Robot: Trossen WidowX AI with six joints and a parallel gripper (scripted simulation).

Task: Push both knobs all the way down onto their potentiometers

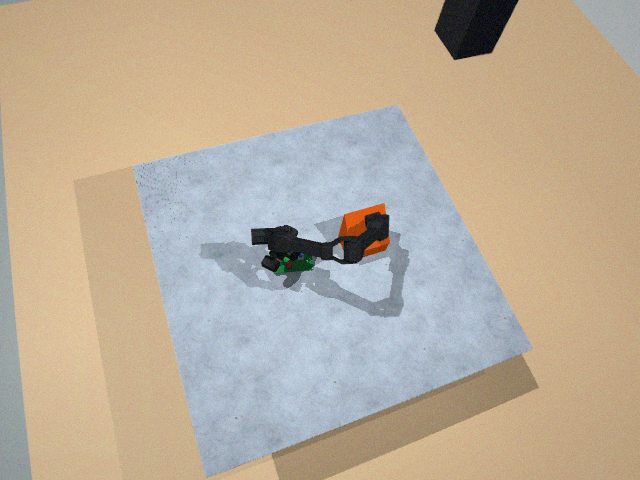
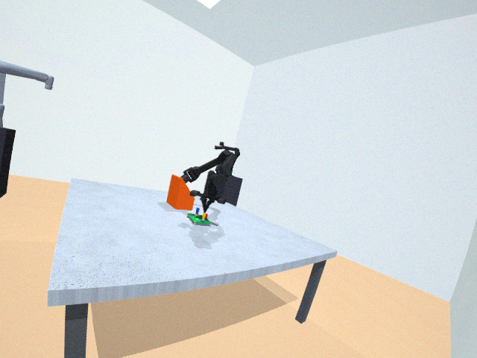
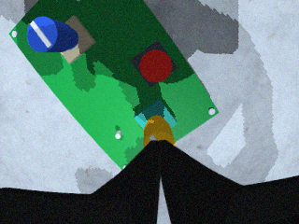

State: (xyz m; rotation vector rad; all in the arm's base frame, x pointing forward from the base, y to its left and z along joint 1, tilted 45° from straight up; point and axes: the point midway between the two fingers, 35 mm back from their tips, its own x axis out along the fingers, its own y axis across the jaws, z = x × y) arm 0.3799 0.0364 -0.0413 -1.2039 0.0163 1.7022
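Now: gripper tip 10 mm above the yellow knob. Also, from my gripper tip: blue knob 90 mm behind, 10 mm to the left, 10 mm below.
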